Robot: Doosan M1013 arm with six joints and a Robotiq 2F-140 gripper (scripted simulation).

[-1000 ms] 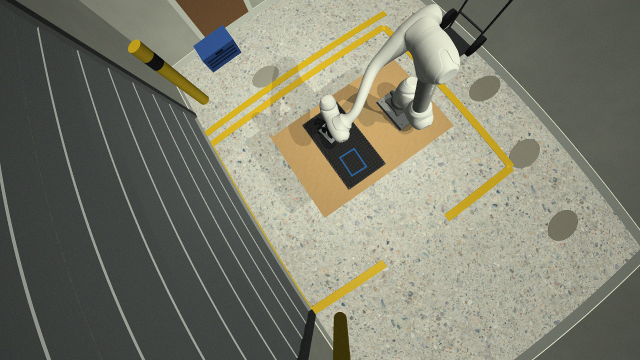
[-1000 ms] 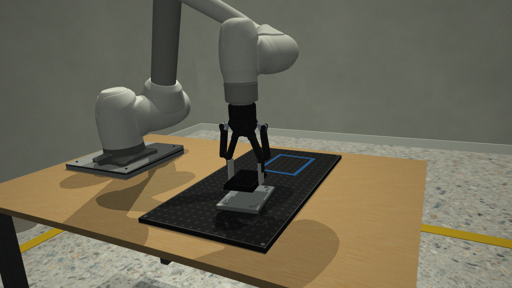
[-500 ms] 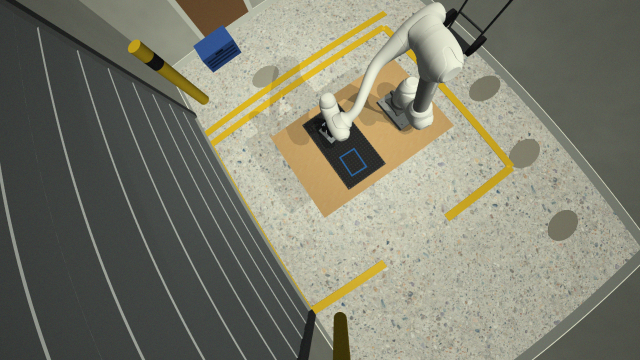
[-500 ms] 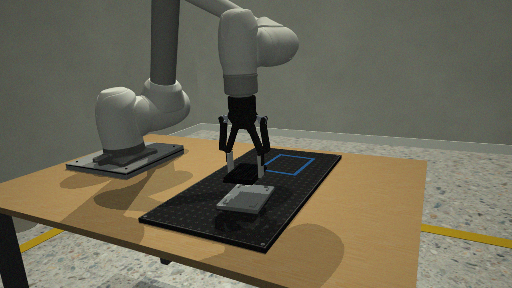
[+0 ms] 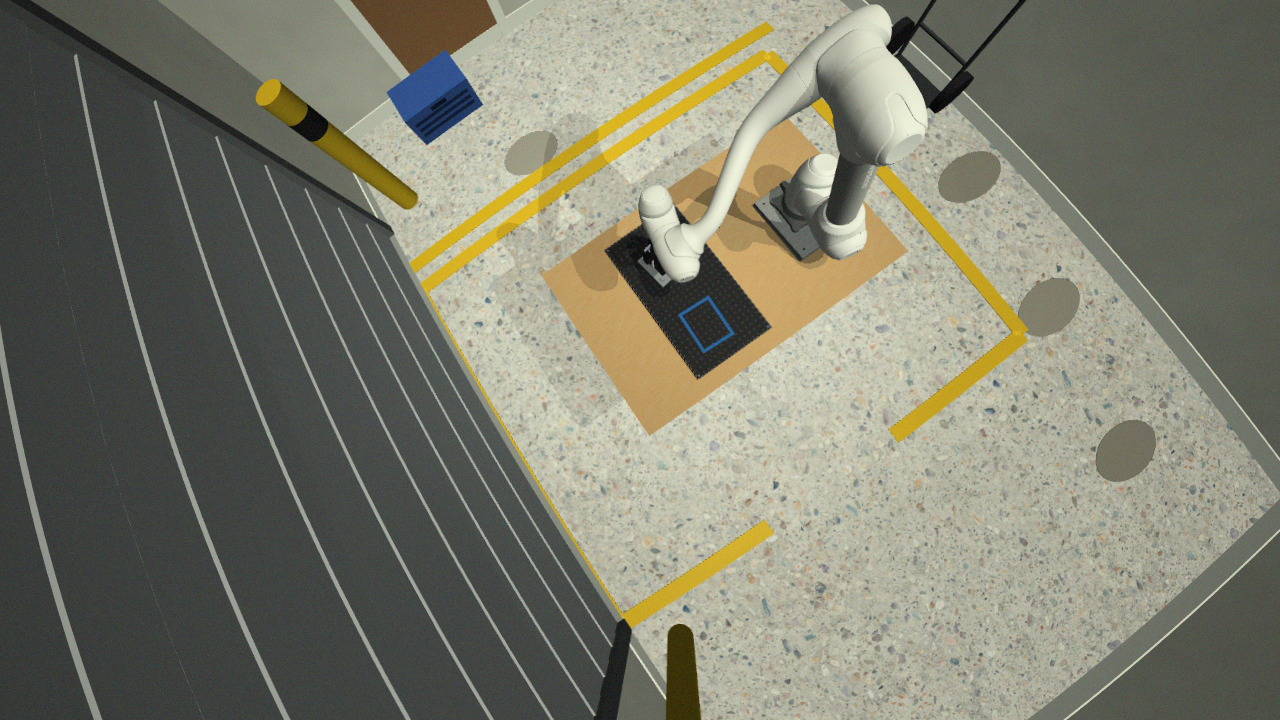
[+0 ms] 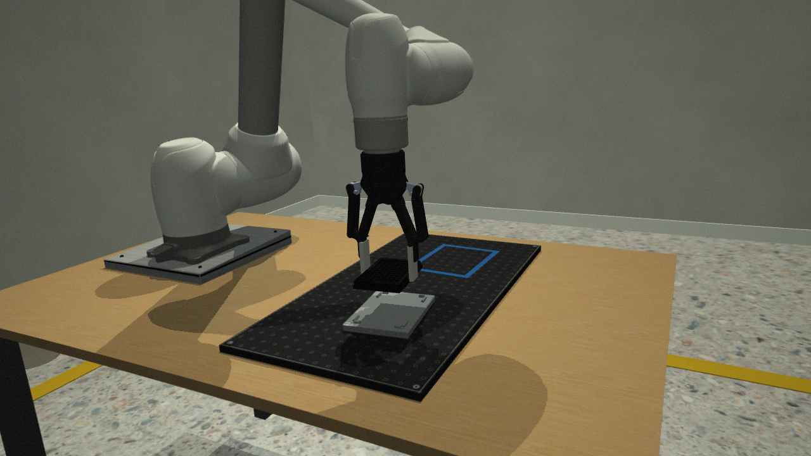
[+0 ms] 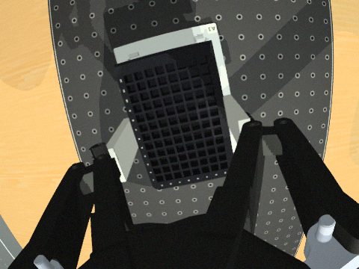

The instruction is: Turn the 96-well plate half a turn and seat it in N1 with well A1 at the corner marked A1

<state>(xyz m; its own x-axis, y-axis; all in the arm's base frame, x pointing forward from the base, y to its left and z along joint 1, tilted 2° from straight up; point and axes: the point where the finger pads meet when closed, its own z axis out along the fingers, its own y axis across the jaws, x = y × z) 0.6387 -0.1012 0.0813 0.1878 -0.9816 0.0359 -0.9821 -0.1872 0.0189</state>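
Right now the grey plate nest N1 is 10 cm below my hand. The rest, counted from my hand: A1 mark 4 cm behind, 8 cm to the right, 9 cm below; black 96-well plate 2 cm below.
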